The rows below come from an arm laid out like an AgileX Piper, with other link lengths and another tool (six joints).
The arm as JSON. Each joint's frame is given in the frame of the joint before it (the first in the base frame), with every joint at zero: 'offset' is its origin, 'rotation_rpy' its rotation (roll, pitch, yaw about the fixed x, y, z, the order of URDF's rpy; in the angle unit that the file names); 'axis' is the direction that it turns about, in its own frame. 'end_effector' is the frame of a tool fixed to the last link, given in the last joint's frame.
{
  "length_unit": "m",
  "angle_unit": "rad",
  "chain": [
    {
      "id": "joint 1",
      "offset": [
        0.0,
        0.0,
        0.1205
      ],
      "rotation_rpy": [
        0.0,
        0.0,
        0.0
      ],
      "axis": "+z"
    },
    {
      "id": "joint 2",
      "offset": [
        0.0,
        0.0,
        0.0
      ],
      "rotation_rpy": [
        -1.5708,
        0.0,
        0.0
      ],
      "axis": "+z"
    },
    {
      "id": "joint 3",
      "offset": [
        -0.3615,
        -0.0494,
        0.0
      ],
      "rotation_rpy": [
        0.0,
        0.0,
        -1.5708
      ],
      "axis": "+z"
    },
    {
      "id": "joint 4",
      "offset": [
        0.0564,
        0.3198,
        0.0
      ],
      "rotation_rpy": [
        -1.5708,
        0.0,
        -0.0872
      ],
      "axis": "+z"
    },
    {
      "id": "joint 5",
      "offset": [
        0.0,
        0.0,
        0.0
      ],
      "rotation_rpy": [
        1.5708,
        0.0,
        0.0
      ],
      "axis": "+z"
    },
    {
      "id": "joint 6",
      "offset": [
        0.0,
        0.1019,
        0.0
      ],
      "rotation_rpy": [
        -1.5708,
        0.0,
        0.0
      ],
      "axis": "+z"
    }
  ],
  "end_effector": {
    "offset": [
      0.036,
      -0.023,
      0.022
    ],
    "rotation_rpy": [
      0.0,
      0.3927,
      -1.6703
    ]
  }
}
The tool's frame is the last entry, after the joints.
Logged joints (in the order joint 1, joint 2, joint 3, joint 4, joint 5, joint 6), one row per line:
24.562 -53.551 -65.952 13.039 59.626 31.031
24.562 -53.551 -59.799 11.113 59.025 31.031
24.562 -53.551 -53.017 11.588 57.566 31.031
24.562 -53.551 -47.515 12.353 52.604 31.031
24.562 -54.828 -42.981 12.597 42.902 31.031
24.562 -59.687 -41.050 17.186 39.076 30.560
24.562 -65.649 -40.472 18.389 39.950 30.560
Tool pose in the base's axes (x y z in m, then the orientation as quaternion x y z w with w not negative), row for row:
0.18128 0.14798 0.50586 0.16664 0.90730 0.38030 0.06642
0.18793 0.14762 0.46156 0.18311 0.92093 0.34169 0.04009
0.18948 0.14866 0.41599 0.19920 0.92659 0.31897 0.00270
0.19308 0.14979 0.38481 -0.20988 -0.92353 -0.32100 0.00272
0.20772 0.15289 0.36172 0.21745 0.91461 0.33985 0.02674
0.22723 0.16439 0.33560 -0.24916 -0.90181 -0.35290 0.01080
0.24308 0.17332 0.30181 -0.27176 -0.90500 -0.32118 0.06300
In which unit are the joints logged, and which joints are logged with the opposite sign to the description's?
The joints are logged in degrees. Opposite sign: joint 2, joint 6.
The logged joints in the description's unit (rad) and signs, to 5 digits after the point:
0.42869 0.93464 -1.15108 0.22757 1.04067 -0.54159
0.42869 0.93464 -1.04369 0.19396 1.03018 -0.54159
0.42869 0.93464 -0.92532 0.20225 1.00472 -0.54159
0.42869 0.93464 -0.82929 0.21560 0.91811 -0.54159
0.42869 0.95693 -0.75016 0.21986 0.74878 -0.54159
0.42869 1.04173 -0.71646 0.29995 0.68200 -0.53337
0.42869 1.14579 -0.70637 0.32095 0.69726 -0.53337

